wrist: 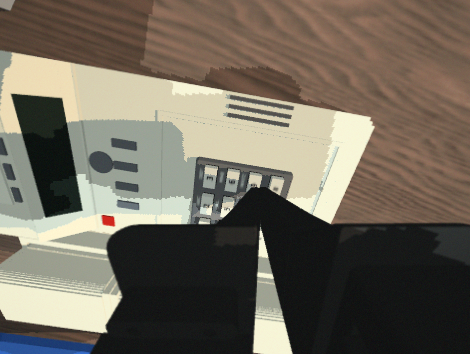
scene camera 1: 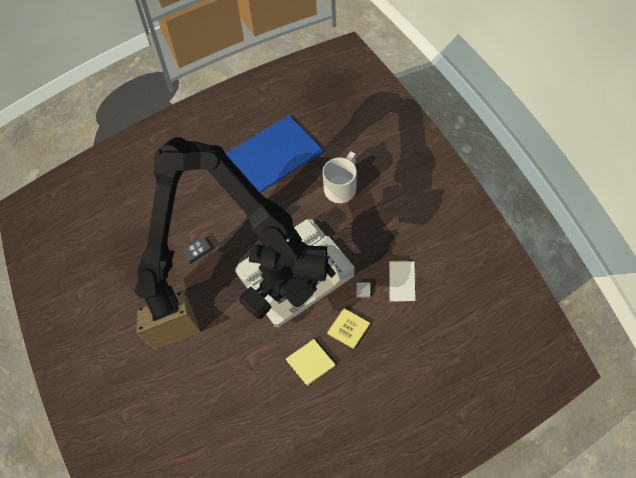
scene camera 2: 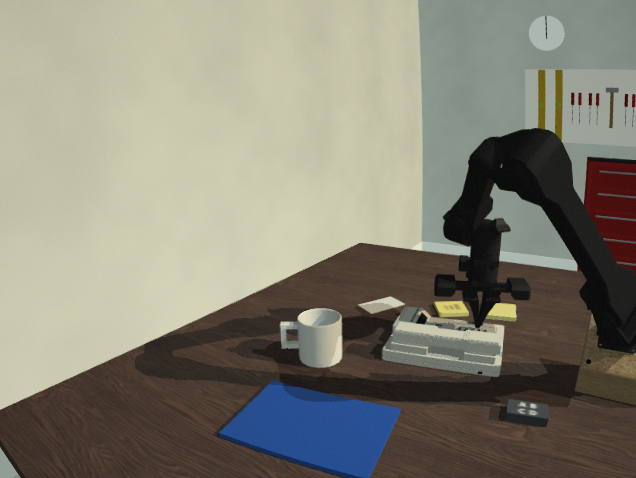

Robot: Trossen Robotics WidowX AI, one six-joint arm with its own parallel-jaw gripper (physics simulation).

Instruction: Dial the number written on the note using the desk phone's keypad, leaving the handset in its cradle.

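Pixels of known places: gripper, between the fingertips: (wrist: 258, 194) (scene camera 2: 477, 327); arm's base, origin of its link: (scene camera 1: 165, 310) (scene camera 2: 618, 332).
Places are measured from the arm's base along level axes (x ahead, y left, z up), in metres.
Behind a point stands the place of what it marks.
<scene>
The cream desk phone (scene camera 1: 341, 259) @(x 0.417, y -0.029, z -0.056 m) (scene camera 2: 411, 355) @(x 0.346, y 0.096, z -0.078 m) (wrist: 250, 142) @(x 0.279, y -0.068, z -0.075 m) lies on the table under the arm. Its handset (scene camera 2: 462, 339) @(x 0.264, y 0.062, z -0.041 m) (wrist: 45, 300) @(x 0.361, y 0.056, z -0.037 m) rests in the cradle. The dark keypad (wrist: 217, 184) @(x 0.288, y -0.037, z -0.071 m) shows partly in the wrist view. My gripper (scene camera 2: 478, 325) @(x 0.265, y -0.044, z -0.063 m) (wrist: 258, 194) @(x 0.265, y -0.044, z -0.063 m) is shut and empty, fingers down at the keypad. In the wrist view its tips cover the 8 key's place and the lower edge of the 9 key; the lower keys are hidden. Contact with a key cannot be told. The yellow note (scene camera 1: 349, 336) @(x 0.359, y -0.193, z -0.089 m) (scene camera 2: 451, 308) @(x 0.363, y -0.166, z -0.089 m) beside the phone carries small print that seems to read 111-849-0904.
A plain yellow pad (scene camera 1: 310, 362) @(x 0.255, y -0.213, z -0.087 m) (scene camera 2: 503, 311) @(x 0.244, y -0.203, z -0.087 m), white paper (scene camera 1: 402, 288) @(x 0.520, y -0.140, z -0.096 m) (scene camera 2: 380, 305) @(x 0.527, y -0.116, z -0.096 m) and small grey cube (scene camera 1: 363, 289) @(x 0.435, y -0.106, z -0.085 m) lie near the phone. A white mug (scene camera 1: 339, 191) @(x 0.485, y 0.125, z -0.039 m) (scene camera 2: 319, 344) @(x 0.480, y 0.193, z -0.047 m), blue folder (scene camera 1: 272, 154) @(x 0.392, y 0.330, z -0.089 m) (scene camera 2: 313, 429) @(x 0.380, y 0.346, z -0.089 m) and dark lettered block (scene camera 1: 197, 249) @(x 0.121, y 0.154, z -0.082 m) (scene camera 2: 527, 413) @(x 0.117, y 0.169, z -0.082 m) lie around it.
</scene>
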